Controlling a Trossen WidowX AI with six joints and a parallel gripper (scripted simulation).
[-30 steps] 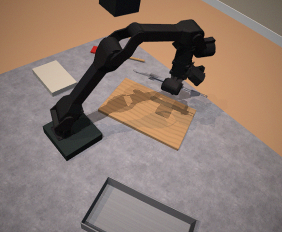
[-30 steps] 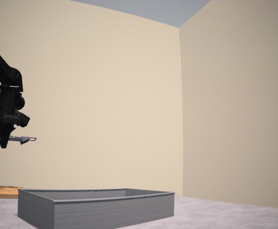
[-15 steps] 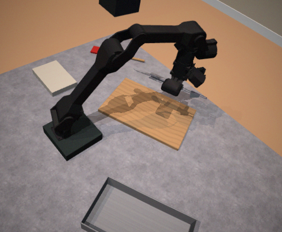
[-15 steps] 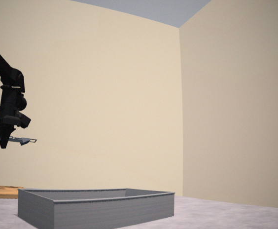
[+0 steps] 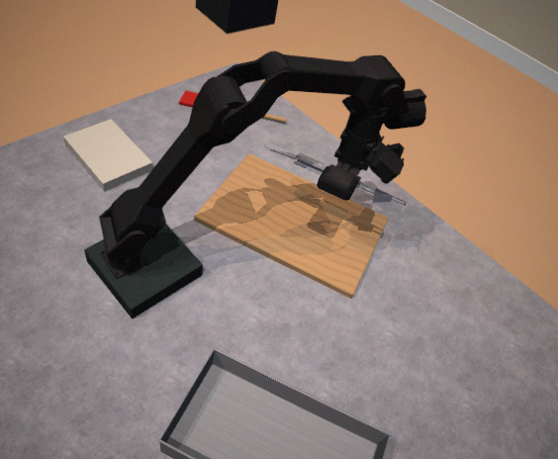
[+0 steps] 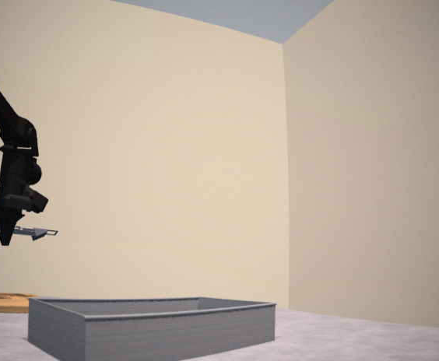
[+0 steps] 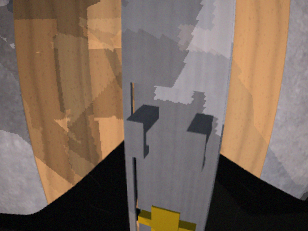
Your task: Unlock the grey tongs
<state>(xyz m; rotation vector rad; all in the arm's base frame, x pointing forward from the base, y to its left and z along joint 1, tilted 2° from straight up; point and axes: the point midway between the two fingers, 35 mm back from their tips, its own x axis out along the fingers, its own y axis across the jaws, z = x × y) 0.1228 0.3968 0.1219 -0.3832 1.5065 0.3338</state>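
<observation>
Right now my gripper tip is 12 cm above the wooden board, 6 cm past it and 3 cm to the left of it. Also, from my gripper tip: grey roasting tin (36 cm to the right, 29 cm ahead, 10 cm below); then yellow lock piece (4 cm above); then cream block (43 cm behind, 29 cm to the right, 12 cm below).
</observation>
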